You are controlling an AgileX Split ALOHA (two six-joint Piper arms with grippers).
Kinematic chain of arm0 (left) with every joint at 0, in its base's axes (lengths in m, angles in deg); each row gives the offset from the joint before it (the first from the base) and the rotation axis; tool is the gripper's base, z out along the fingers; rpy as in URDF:
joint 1: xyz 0 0 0.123 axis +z
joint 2: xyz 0 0 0 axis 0.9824 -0.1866 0
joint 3: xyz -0.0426 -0.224 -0.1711 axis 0.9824 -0.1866 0
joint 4: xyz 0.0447 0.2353 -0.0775 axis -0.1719 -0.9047 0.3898
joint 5: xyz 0 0 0 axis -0.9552 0.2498 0.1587
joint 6: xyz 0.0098 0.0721 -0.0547 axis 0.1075 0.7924 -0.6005
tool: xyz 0 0 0 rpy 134.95 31.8 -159.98
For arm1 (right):
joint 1: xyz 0 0 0.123 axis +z
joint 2: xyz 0 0 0 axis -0.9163 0.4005 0
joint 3: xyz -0.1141 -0.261 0.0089 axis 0.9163 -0.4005 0
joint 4: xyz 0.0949 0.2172 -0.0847 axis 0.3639 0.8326 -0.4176
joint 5: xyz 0 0 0 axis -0.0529 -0.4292 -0.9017
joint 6: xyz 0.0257 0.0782 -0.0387 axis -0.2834 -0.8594 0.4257
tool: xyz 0 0 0 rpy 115.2 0.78 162.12
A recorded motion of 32 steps. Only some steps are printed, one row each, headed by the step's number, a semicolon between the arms.
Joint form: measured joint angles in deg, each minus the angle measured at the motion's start. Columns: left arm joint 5, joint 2, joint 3, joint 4, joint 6, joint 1; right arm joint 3, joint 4, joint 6, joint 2, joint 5, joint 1.
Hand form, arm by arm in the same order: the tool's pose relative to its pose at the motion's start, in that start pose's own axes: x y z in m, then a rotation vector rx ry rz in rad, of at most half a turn. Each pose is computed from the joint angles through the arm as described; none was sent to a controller.
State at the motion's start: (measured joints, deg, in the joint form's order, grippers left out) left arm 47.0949 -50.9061 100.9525 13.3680 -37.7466 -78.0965; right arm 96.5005 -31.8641 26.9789 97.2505 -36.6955 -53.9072
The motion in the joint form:
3: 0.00 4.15 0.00 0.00 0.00 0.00; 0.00 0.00 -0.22 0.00 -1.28 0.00
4: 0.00 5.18 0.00 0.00 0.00 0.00; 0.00 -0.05 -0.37 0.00 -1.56 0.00
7: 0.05 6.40 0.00 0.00 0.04 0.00; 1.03 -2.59 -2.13 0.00 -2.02 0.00
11: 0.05 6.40 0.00 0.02 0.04 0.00; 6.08 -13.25 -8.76 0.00 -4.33 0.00
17: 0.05 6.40 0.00 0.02 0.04 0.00; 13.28 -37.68 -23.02 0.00 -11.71 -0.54
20: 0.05 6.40 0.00 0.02 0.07 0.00; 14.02 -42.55 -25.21 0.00 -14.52 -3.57
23: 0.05 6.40 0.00 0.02 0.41 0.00; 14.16 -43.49 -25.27 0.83 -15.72 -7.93
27: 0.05 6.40 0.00 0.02 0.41 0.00; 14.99 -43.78 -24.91 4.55 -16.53 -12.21
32: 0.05 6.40 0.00 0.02 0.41 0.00; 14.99 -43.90 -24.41 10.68 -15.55 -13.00
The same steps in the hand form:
3: 0.0058 -0.0003 -0.0094 0.0026 -0.0723 0.0038; 0.0019 0.0008 0.0000 -0.0087 0.0206 0.0038
4: 0.0074 -0.0003 -0.0116 0.0033 -0.0902 0.0048; 0.0023 0.0009 0.0000 -0.0100 0.0253 0.0058
7: 0.0093 -0.0004 -0.0142 0.0040 -0.1106 0.0066; -0.0004 0.0016 -0.0023 0.0102 0.0296 -0.0054
11: 0.0093 -0.0004 -0.0142 0.0043 -0.1106 0.0064; -0.0145 0.0058 -0.0143 0.1005 0.0331 -0.0656
17: 0.0093 -0.0004 -0.0142 0.0043 -0.1106 0.0064; -0.0316 -0.0037 -0.0410 0.3885 0.0713 -0.1302
20: 0.0093 -0.0004 -0.0142 0.0043 -0.1106 0.0070; -0.0360 -0.0218 -0.0550 0.4800 0.0834 -0.0944
23: 0.0093 -0.0004 -0.0142 0.0039 -0.1106 0.0129; -0.0408 -0.0459 -0.0655 0.5263 0.0865 -0.0289
27: 0.0093 -0.0004 -0.0142 0.0039 -0.1106 0.0129; -0.0472 -0.0785 -0.0633 0.5631 0.1209 0.0490
32: 0.0093 -0.0004 -0.0142 0.0039 -0.1106 0.0129; -0.0467 -0.1072 -0.0349 0.5768 0.2019 0.0871

